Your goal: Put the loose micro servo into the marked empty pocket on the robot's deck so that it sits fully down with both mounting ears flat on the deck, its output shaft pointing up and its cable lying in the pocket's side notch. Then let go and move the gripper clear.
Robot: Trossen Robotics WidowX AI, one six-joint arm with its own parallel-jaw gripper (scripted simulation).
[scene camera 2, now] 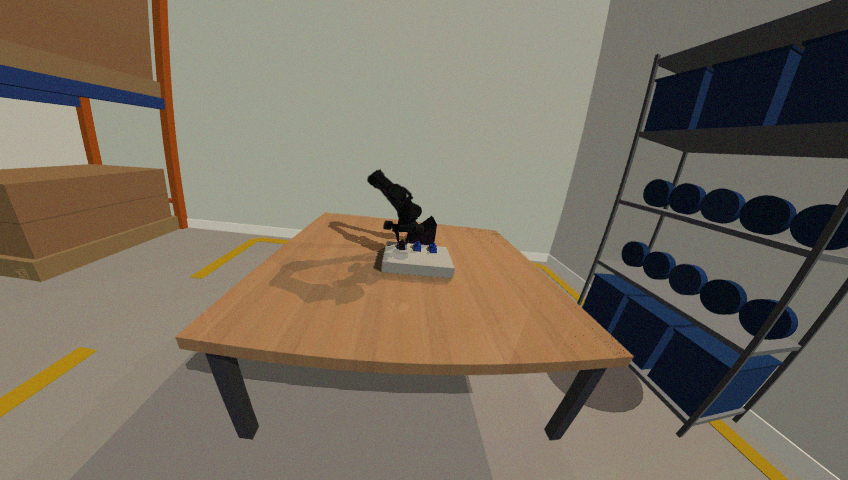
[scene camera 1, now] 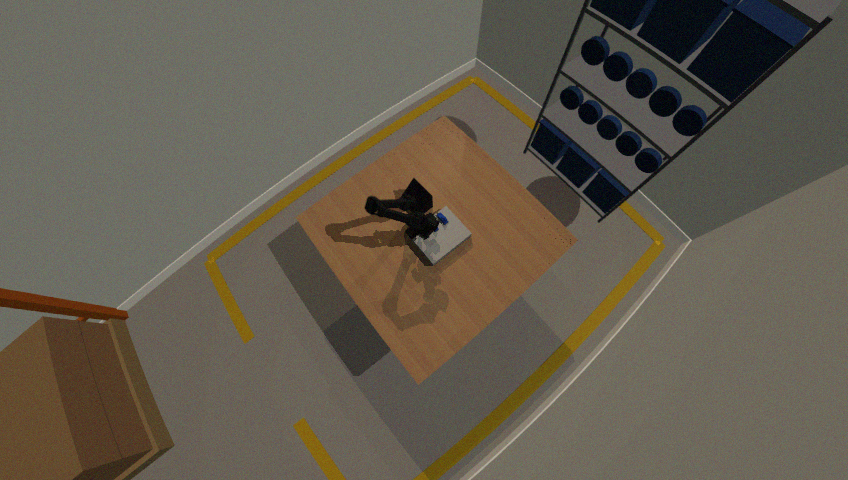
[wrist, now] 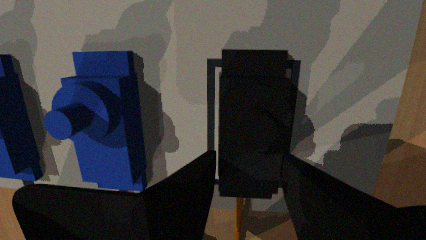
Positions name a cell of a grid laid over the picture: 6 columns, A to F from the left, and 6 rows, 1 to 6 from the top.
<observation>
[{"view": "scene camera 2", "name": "grey deck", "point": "C4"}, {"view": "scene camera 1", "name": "grey deck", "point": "D4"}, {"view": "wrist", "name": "my gripper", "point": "D5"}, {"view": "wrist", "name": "dark micro servo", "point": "D3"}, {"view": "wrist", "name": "grey deck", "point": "F2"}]
</observation>
